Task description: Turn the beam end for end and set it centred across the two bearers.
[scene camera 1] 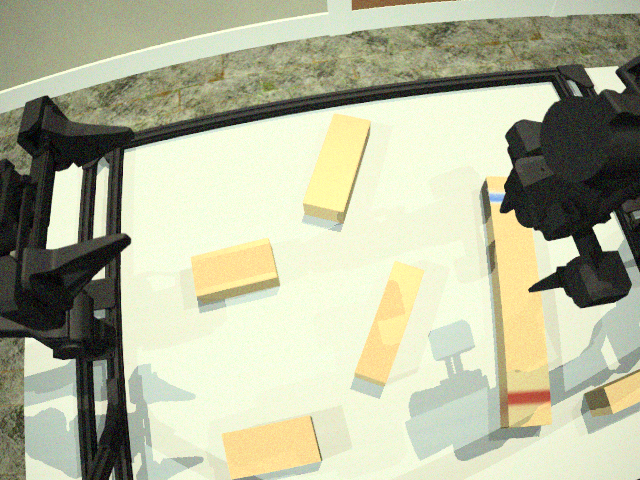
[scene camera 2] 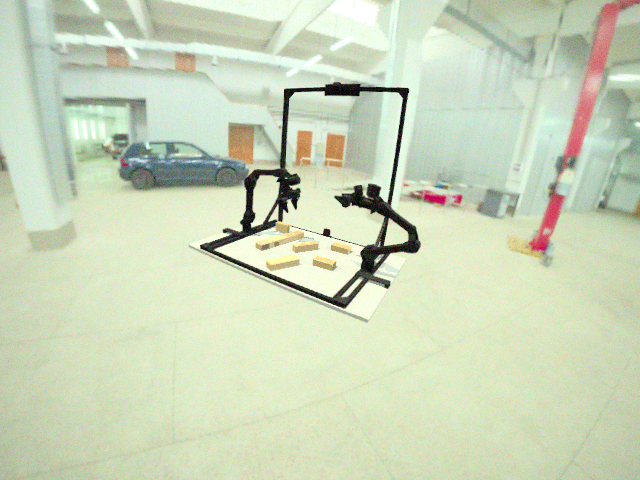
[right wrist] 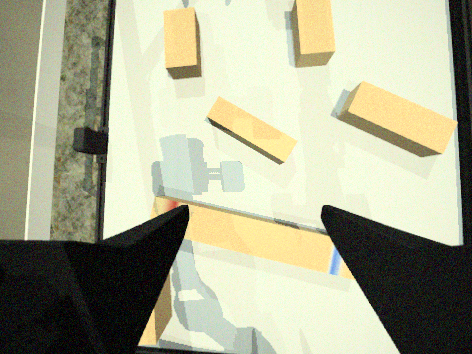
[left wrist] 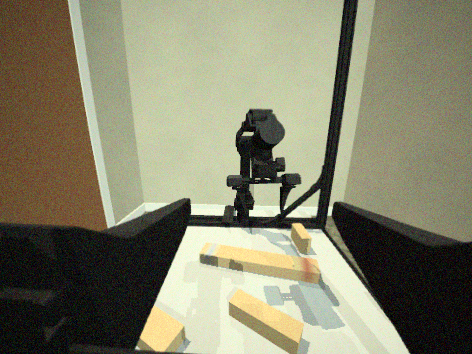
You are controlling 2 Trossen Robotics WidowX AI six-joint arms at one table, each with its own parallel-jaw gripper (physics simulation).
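Places are measured from the left arm's base along level axes (x back, y right, z up), in metres.
Pixels of known places: left gripper, fingertip midpoint: [scene camera 1: 130, 181] [scene camera 2: 338, 195] [left wrist: 261, 206]; right gripper, fingertip midpoint: [scene camera 1: 516, 250] [scene camera 2: 292, 211] [right wrist: 254, 211] [left wrist: 263, 213]; left arm's base at its link origin: [scene camera 1: 96, 340] [scene camera 2: 367, 270]; right arm's base at its link origin: [scene camera 2: 246, 231] [left wrist: 242, 219].
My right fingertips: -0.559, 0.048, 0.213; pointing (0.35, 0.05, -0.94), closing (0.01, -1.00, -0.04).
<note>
For each thing: its top centre in the pictures, then the offset to it from my right fingertips, as dx, dy, dz.
- beam at its top centre: [scene camera 1: 520, 291] [right wrist: 250, 236] [left wrist: 257, 256] [scene camera 2: 281, 237] -0.075, -0.003, -0.194
- slim block at its top centre: [scene camera 1: 391, 320] [right wrist: 251, 128] [left wrist: 264, 312] [scene camera 2: 305, 243] +0.120, -0.002, -0.188
- larger block at its top centre: [scene camera 1: 338, 159] [right wrist: 402, 116] [left wrist: 144, 317] [scene camera 2: 283, 259] +0.142, -0.270, -0.194
The beam [scene camera 1: 522, 315] [scene camera 2: 279, 240] [left wrist: 260, 261] [right wrist: 250, 230] is a long wooden bar lying flat on the table. In scene camera 1 its blue band is at the far end, its red band at the near end. Two short, roughly parallel blocks look like the bearers: one [scene camera 1: 235, 268] [scene camera 2: 324, 262] [right wrist: 314, 30] and another [scene camera 1: 271, 446] [scene camera 2: 341, 248] [right wrist: 181, 40]. My right gripper [scene camera 1: 517, 250] [scene camera 2: 292, 207] [right wrist: 254, 211] is open and empty above the beam, pointing down. My left gripper [scene camera 1: 129, 186] [scene camera 2: 338, 198] is open and empty, raised at the table's left side in scene camera 1.
A slim block [scene camera 1: 390, 322] [left wrist: 267, 320] [right wrist: 250, 130] lies between the short blocks and the beam. A larger block [scene camera 1: 336, 165] [scene camera 2: 282, 262] [right wrist: 400, 120] lies at the far side in scene camera 1. Another block [scene camera 1: 615, 395] [scene camera 2: 282, 226] [left wrist: 301, 238] lies beyond the beam's red end.
</note>
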